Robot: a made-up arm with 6 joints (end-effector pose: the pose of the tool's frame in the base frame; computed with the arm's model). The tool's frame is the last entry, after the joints. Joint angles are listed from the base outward.
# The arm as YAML. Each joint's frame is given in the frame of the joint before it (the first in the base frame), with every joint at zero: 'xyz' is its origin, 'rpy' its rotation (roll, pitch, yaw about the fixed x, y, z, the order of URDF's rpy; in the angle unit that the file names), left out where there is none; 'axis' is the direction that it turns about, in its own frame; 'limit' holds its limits. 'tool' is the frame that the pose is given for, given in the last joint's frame.
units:
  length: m
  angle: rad
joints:
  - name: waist
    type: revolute
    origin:
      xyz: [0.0, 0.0, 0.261]
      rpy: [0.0, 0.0, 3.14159]
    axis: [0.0, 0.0, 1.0]
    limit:
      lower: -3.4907
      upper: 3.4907
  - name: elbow
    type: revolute
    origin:
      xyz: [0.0, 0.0, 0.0]
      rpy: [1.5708, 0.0, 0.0]
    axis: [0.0, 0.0, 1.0]
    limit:
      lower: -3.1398
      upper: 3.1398
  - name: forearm
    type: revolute
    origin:
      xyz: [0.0, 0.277, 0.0]
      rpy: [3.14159, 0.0, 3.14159]
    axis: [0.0, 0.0, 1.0]
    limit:
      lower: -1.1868
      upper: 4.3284
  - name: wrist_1
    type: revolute
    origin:
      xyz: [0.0, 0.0, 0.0]
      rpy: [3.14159, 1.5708, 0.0]
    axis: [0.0, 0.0, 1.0]
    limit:
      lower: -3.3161
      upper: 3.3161
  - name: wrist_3
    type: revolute
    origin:
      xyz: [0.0, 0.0, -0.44]
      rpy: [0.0, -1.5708, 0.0]
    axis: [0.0, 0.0, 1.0]
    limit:
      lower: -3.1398
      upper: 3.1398
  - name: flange
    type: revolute
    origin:
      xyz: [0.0, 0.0, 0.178]
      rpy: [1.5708, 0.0, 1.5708]
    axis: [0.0, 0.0, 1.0]
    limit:
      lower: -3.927
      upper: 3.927
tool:
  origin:
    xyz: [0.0, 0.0, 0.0]
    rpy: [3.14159, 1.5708, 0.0]
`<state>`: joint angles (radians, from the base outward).
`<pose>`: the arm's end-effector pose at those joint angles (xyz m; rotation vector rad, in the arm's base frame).
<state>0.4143 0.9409 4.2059 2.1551 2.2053 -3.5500</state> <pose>-0.2176 0.0116 0.2227 -0.4011 -0.9701 0.9562</pose>
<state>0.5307 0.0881 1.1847 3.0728 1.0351 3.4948</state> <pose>0.0950 0.2617 0.9340 -0.2938 -0.1549 0.5746</pose>
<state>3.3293 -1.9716 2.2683 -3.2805 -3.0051 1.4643</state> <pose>0.4586 -0.0923 -0.2501 -0.7138 -1.6616 -1.5385</pose>
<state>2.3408 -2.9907 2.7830 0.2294 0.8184 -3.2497</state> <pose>-0.1277 0.3807 -0.1921 -0.9089 -2.7363 -0.2686</pose>
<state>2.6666 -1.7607 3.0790 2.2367 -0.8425 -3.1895</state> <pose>0.0185 -0.1331 -0.2100 -0.4693 0.5964 1.7093</pose>
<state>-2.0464 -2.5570 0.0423 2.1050 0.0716 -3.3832</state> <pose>0.3593 0.4997 0.1259 -1.3236 -1.2009 0.2076</pose>
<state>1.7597 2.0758 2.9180 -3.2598 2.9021 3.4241</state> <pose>-0.2712 0.4773 0.4693 -1.9819 1.3112 1.4150</pose>
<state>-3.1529 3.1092 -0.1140 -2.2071 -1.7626 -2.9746</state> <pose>0.4167 -0.1105 0.1627 1.4980 -0.8040 -1.8283</pose>
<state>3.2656 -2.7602 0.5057 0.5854 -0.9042 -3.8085</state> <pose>0.5051 0.2125 -0.1482 0.1465 -0.6073 0.6405</pose>
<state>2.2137 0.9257 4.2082 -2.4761 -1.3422 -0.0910</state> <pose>0.0257 -0.2678 0.4746 0.1647 1.5917 -1.2084</pose>
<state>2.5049 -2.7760 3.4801 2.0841 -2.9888 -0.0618</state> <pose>-0.3294 0.1348 0.1454 -1.0070 0.1616 -0.5103</pose>
